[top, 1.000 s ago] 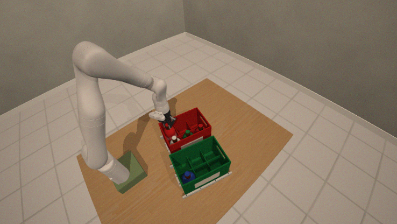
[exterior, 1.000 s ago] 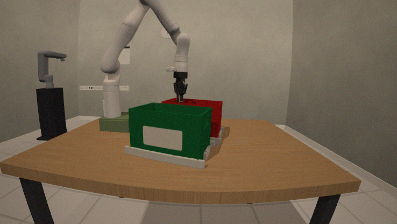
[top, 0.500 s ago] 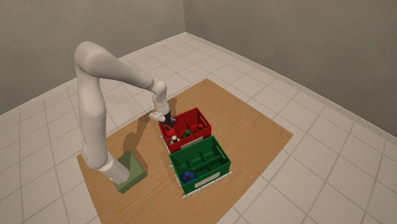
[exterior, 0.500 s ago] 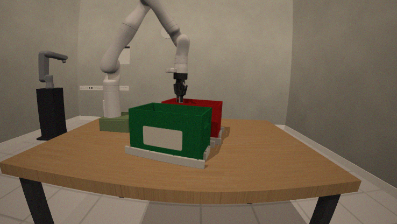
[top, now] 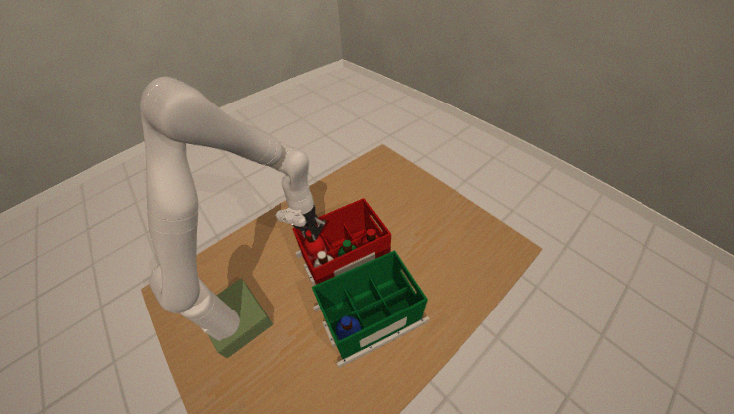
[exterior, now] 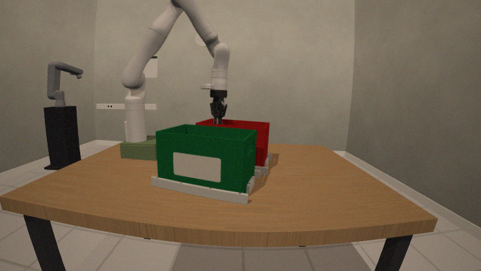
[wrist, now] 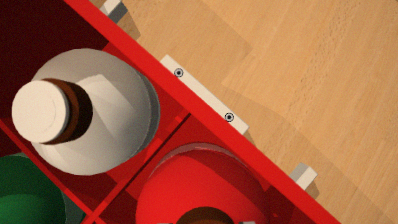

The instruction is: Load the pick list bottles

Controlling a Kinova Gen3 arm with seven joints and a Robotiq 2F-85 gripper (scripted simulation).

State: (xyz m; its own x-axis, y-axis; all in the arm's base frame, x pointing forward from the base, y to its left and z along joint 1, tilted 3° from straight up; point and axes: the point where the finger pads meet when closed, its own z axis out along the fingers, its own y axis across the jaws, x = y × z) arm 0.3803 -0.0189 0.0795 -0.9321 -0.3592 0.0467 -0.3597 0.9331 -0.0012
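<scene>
My hand is 7 cm above the red-labelled bottle. Also, from my hand: red crate (7 cm ahead, 8 cm to the right, 8 cm below); green-label bottle (5 cm ahead, 12 cm to the right, 8 cm below); white-labelled bottle (3 cm behind, 9 cm to the right, 8 cm below).
</scene>
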